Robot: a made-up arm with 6 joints.
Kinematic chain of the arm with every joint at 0, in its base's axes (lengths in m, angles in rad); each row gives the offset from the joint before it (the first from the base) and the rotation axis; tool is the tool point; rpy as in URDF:
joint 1: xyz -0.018 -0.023 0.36 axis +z
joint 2: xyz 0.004 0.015 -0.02 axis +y
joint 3: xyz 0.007 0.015 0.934 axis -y
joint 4: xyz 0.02 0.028 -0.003 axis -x
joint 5: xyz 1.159 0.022 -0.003 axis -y
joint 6: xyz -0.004 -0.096 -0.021 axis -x
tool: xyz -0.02 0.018 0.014 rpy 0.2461 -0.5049 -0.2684
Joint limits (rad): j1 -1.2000..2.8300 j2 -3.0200..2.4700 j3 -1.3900..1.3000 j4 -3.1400..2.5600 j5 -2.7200..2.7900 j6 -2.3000..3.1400
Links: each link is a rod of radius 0.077 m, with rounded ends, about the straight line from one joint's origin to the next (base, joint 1, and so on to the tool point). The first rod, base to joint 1, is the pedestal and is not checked.
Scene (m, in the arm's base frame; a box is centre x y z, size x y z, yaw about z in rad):
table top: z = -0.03
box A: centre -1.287 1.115 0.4 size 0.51 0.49 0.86 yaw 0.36
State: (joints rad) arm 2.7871 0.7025 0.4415 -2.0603 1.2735 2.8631
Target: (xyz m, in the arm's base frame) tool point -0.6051 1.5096 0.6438
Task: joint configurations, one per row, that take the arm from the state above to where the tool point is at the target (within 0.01 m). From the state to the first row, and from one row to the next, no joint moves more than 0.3 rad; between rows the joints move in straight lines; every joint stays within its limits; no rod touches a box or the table.
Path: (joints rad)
1: 2.6843 0.5012 0.3588 -2.1765 1.2529 2.9554
2: 2.5815 0.2999 0.2762 -2.2926 1.2322 3.0477
3: 2.4786 0.0986 0.1935 -2.4088 1.2116 3.1400
4: 2.2717 0.2588 0.2063 -2.2764 1.2338 3.0495
5: 2.0648 0.4190 0.2192 -2.1439 1.2561 2.9590
6: 1.8579 0.5793 0.2320 -2.0115 1.2784 2.8685

